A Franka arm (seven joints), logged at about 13 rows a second.
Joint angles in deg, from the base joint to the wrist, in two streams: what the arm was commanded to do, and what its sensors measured. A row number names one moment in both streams.
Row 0, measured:
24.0, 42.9, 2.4, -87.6, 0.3, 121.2, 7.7
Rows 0 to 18, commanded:
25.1, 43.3, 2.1, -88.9, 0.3, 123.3, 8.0
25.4, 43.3, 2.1, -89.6, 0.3, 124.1, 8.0
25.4, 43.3, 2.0, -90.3, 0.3, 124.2, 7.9
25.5, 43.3, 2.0, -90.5, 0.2, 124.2, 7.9
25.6, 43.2, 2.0, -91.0, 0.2, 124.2, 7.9
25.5, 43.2, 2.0, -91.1, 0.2, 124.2, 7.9
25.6, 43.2, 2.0, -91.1, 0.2, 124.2, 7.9
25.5, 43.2, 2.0, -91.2, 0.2, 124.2, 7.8
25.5, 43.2, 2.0, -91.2, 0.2, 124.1, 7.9
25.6, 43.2, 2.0, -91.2, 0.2, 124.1, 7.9
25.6, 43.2, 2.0, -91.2, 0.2, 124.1, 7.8
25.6, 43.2, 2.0, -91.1, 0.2, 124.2, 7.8
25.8, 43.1, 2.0, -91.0, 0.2, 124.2, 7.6
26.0, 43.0, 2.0, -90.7, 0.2, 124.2, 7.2
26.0, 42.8, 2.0, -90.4, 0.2, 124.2, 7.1
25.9, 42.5, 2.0, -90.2, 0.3, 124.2, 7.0
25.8, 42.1, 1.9, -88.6, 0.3, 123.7, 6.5
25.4, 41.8, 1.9, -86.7, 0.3, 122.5, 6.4
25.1, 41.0, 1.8, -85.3, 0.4, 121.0, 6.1
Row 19, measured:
25.6, 43.3, 2.1, -87.5, 0.2, 123.8, 7.5
